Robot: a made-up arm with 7 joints. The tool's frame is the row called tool.
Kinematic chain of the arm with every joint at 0, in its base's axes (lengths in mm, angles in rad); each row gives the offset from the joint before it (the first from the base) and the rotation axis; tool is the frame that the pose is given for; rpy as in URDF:
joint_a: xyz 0 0 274.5 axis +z
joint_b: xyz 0 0 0 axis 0 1 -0.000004
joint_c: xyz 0 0 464.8 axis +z
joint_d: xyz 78.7 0 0 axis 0 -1 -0.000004
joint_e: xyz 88.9 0 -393.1 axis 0 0.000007 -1
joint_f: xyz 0 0 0 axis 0 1 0.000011
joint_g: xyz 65.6 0 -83.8 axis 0 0.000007 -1
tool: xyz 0 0 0 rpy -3.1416 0 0
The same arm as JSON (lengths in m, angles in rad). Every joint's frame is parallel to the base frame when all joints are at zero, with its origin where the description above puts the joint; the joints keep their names.
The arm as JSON. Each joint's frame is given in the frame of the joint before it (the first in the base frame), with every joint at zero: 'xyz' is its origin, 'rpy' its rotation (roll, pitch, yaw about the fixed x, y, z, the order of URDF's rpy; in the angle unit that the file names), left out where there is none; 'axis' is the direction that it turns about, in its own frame. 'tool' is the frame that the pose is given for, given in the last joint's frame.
{
  "units": {
    "length": "m",
    "angle": "rad"
  },
  "joints": [
    {
      "name": "joint_a",
      "type": "revolute",
      "origin": {
        "xyz": [
          0.0,
          0.0,
          0.2745
        ]
      },
      "axis": [
        0.0,
        0.0,
        1.0
      ]
    },
    {
      "name": "joint_b",
      "type": "revolute",
      "origin": {
        "xyz": [
          0.0,
          0.0,
          0.0
        ]
      },
      "axis": [
        0.0,
        1.0,
        0.0
      ]
    },
    {
      "name": "joint_c",
      "type": "revolute",
      "origin": {
        "xyz": [
          0.0,
          0.0,
          0.4648
        ]
      },
      "axis": [
        0.0,
        0.0,
        1.0
      ]
    },
    {
      "name": "joint_d",
      "type": "revolute",
      "origin": {
        "xyz": [
          0.0787,
          0.0,
          0.0
        ]
      },
      "axis": [
        0.0,
        -1.0,
        0.0
      ]
    },
    {
      "name": "joint_e",
      "type": "revolute",
      "origin": {
        "xyz": [
          0.0889,
          0.0,
          -0.3931
        ]
      },
      "axis": [
        0.0,
        0.0,
        -1.0
      ]
    },
    {
      "name": "joint_f",
      "type": "revolute",
      "origin": {
        "xyz": [
          0.0,
          0.0,
          0.0
        ]
      },
      "axis": [
        0.0,
        1.0,
        0.0
      ]
    },
    {
      "name": "joint_g",
      "type": "revolute",
      "origin": {
        "xyz": [
          0.0656,
          0.0,
          -0.0838
        ]
      },
      "axis": [
        0.0,
        0.0,
        -1.0
      ]
    }
  ],
  "tool": {
    "origin": {
      "xyz": [
        0.0,
        0.0,
        0.0
      ],
      "rpy": [
        3.1416,
        0.0,
        0.0
      ]
    }
  }
}

